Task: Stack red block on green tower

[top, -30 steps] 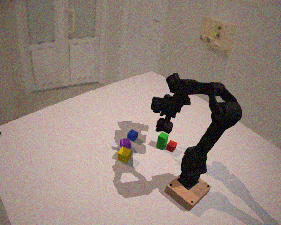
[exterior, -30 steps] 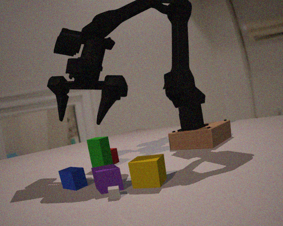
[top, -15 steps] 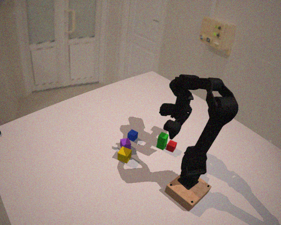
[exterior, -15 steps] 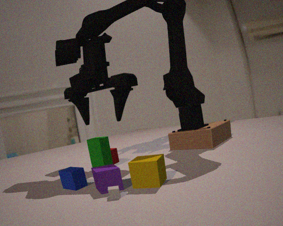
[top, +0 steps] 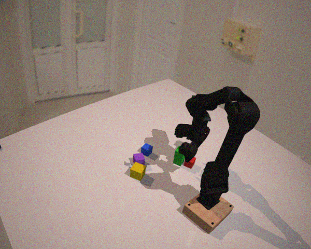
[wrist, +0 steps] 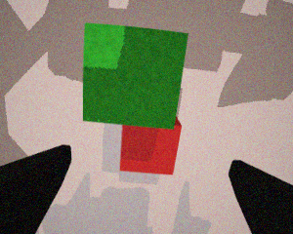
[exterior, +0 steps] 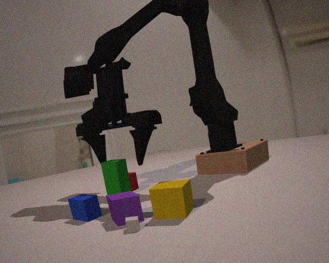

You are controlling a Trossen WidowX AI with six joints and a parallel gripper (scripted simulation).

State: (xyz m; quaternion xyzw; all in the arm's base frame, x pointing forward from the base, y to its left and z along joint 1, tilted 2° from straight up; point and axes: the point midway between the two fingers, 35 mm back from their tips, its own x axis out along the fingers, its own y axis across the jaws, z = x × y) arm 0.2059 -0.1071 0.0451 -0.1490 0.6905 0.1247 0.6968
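The red block is 40 mm below my gripper tip. Round my gripper tip: blue cube: 150 mm ahead, 110 mm to the left, 40 mm below; then small dark object: 530 mm ahead, 720 mm to the left, 40 mm below; then yellow cube: 70 mm ahead, 220 mm to the left, 30 mm below.
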